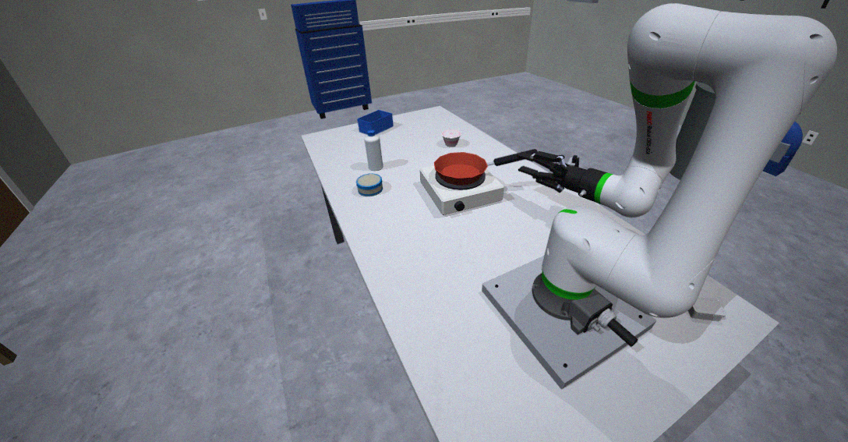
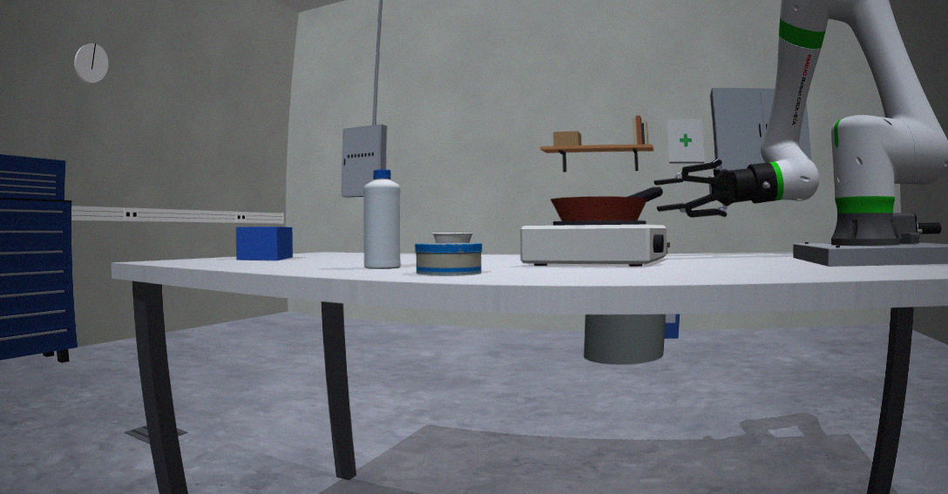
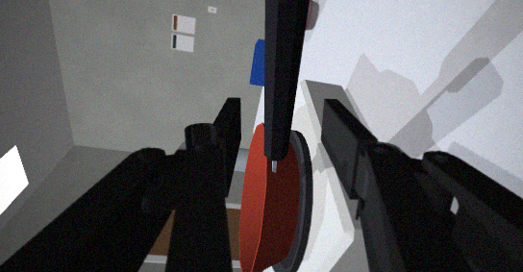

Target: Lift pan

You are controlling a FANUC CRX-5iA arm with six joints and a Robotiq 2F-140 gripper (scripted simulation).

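Right now my hand is 130 mm to the right of the red pan, 120 mm short of it and 30 mm above it. The rest, counted from my hand: white bottle 500 mm ahead, 380 mm to the left, 60 mm below; then round blue tin 470 mm to the left, 350 mm ahead, 120 mm below; then white hot plate 180 mm to the left, 130 mm ahead, 100 mm below.
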